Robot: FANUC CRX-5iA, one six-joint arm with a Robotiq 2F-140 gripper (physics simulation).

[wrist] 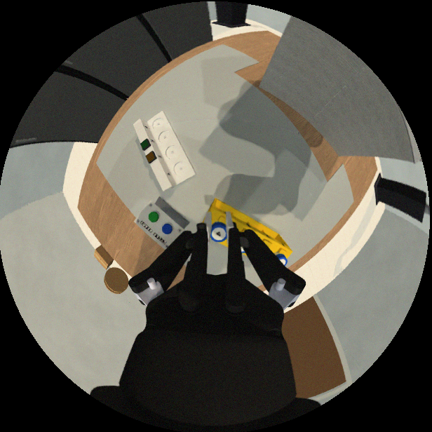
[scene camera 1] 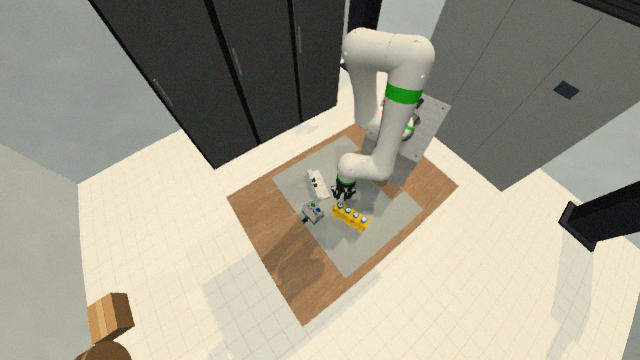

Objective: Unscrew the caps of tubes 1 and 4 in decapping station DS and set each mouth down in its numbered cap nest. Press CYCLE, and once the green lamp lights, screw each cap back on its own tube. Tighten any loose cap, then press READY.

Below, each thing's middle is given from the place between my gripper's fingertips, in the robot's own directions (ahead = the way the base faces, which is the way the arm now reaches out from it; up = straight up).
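Scene:
Measured from my hand, the grey button box (wrist: 166,214) is 17 cm ahead and 7 cm to the right, and it sits 7 cm below. I can see the white nest block (wrist: 166,166) too, 22 cm to the right of my hand and 8 cm below it.

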